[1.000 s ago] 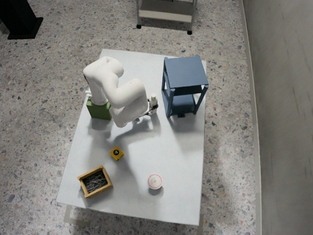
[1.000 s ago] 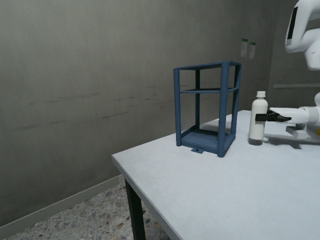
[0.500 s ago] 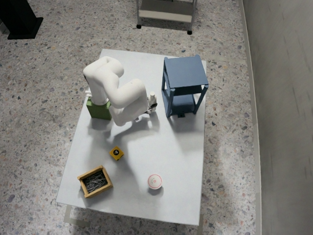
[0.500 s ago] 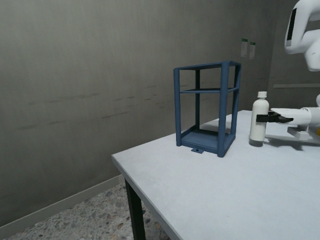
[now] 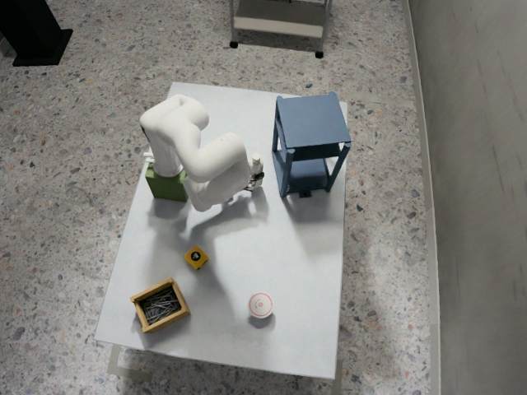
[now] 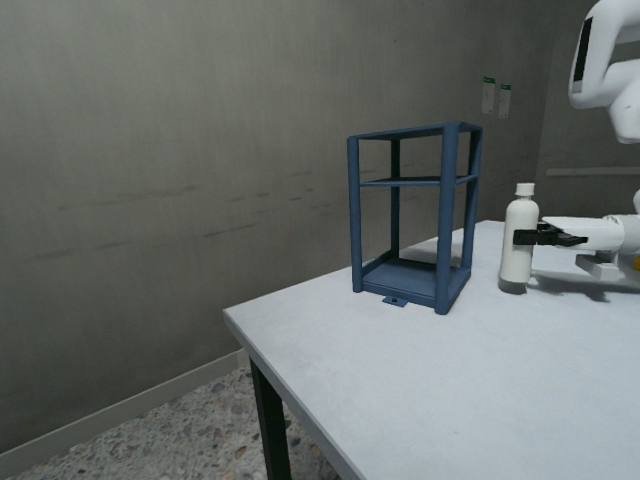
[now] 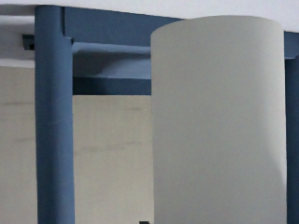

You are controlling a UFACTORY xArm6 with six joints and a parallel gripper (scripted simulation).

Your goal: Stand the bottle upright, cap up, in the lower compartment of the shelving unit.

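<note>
My hand is 19 cm short of the blue shelving unit, 9 cm to the right of it and 4 cm below it. Round my hand: white round container 3 cm ahead, 51 cm to the right, 11 cm below.
</note>
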